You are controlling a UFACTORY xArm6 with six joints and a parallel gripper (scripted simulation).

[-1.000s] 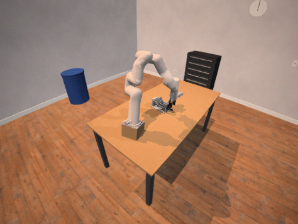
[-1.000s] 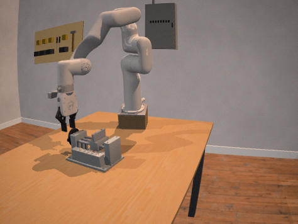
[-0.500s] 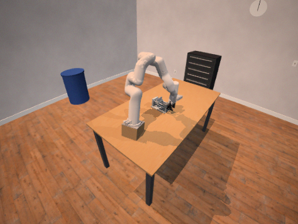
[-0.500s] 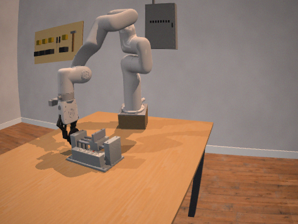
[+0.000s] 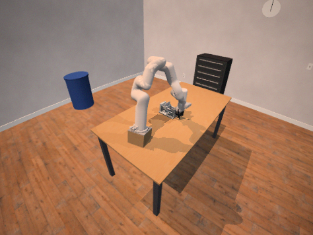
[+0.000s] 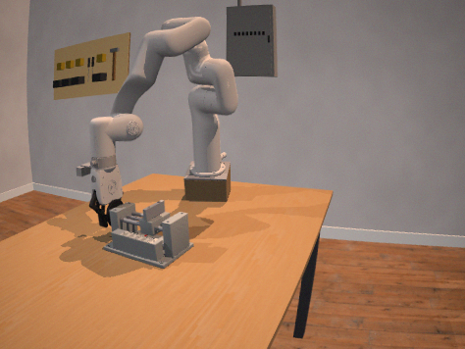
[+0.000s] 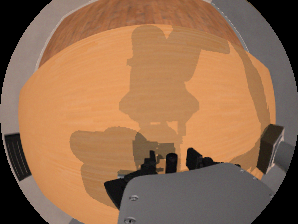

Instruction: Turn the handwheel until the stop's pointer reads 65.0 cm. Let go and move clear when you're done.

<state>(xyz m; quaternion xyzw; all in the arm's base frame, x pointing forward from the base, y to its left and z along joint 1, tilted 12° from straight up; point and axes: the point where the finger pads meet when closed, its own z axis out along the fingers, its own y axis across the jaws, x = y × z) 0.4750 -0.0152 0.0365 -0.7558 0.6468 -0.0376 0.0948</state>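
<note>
Right now the black handwheel is 20 mm to the left of my hand. Also, from my hand: grey stop fixture 180 mm to the left, 40 mm above, 10 mm behind.
</note>
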